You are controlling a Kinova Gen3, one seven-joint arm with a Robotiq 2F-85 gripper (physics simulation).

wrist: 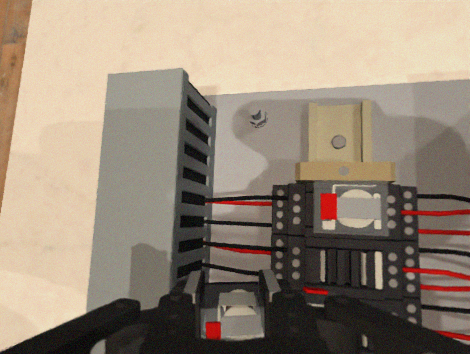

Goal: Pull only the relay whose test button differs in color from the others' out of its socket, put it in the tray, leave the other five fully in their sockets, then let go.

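Frame: origin at the arm's base, x back, y right, z up, level; millimetres.
Seen in the pictures: gripper, fingertip midpoint: [231, 289].
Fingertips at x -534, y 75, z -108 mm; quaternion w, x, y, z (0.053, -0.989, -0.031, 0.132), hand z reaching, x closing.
Offsets run from my fingertips to a thing's top centre. "spot": to the spot under its first point.
My gripper [232, 289] is shut on a relay @[dy -9, dx +3, dz +34 mm] [241, 326] with a clear case and a red test button, at the bottom of the view. It holds the relay over the gap between the left wire duct and the socket column. A seated relay @[dy +44, dx +53, dz +35 mm] [357, 209] with a red test button sits in the top socket. The second socket @[spot: dy +14, dx +56, dz -10 mm] [345, 269] has no relay in it and shows its dark slots. Below it, a red button @[dy +5, dx +41, dz +9 mm] [316, 290] of another relay shows, mostly hidden by my gripper. The lower sockets are hidden. The tray does not show.
A tall grey slotted wire duct @[spot: dy +54, dx -41, dz +28 mm] [142, 175] stands at the left. Black and red wires run from it to the sockets, and more leave at the right. A tan end stop @[dy +62, dx +53, dz +6 mm] [315, 171] and rail @[spot: dy +99, dx +50, dz -31 mm] [334, 120] lie above the sockets, with a screw @[dy +101, dx +3, dz -16 mm] [258, 119] to the left.
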